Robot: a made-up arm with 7 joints.
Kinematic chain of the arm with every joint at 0, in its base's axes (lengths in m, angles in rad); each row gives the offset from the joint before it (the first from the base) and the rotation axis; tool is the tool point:
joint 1: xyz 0 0 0.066 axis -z
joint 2: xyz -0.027 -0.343 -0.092 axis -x
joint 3: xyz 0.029 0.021 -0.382 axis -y
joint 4: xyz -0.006 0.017 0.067 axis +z
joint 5: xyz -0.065 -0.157 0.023 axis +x
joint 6: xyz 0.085 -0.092 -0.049 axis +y
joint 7: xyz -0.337 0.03 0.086 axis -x
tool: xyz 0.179 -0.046 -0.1
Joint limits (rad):
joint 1: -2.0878..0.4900
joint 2: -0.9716..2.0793
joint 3: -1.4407..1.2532
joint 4: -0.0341..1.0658
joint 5: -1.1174..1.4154
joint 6: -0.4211..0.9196
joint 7: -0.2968..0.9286
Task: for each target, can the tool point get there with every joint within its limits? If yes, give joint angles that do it. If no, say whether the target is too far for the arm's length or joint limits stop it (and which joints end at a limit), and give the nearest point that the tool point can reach.
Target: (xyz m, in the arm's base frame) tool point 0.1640 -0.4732 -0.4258
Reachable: yes | joints 0.0544 -0.2923 -0.1385 0.9792 0.3944 0.3983 0.4713
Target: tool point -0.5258 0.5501 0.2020
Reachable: no: joint limits stop it (at a limit: joint 1, joint 2, joint 4, joint 5, joint 6, joint 7) | nearest point -0.0832 0.3068 -0.2624 | short by 0.686 m
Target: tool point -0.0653 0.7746 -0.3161
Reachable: no: joint limits stop it (at a limit: joint 1, joint 4, joint 6, joint 7) | nearest point 0.1133 0.4535 -0.3764 | short by 0.372 m
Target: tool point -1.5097 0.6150 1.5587
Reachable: no: too far | nearest point -0.5064 -0.3970 0.3963 | short by 1.839 m
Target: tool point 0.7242 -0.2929 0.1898
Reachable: yes | joints -1.2913 1.6430 0.3388 0.1787 0.4501 -0.1586 -0.1329
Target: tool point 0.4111 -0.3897 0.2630
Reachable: yes | joints -0.8233 1.6546 0.9904 0.6415 0.4676 0.7004 0.4203
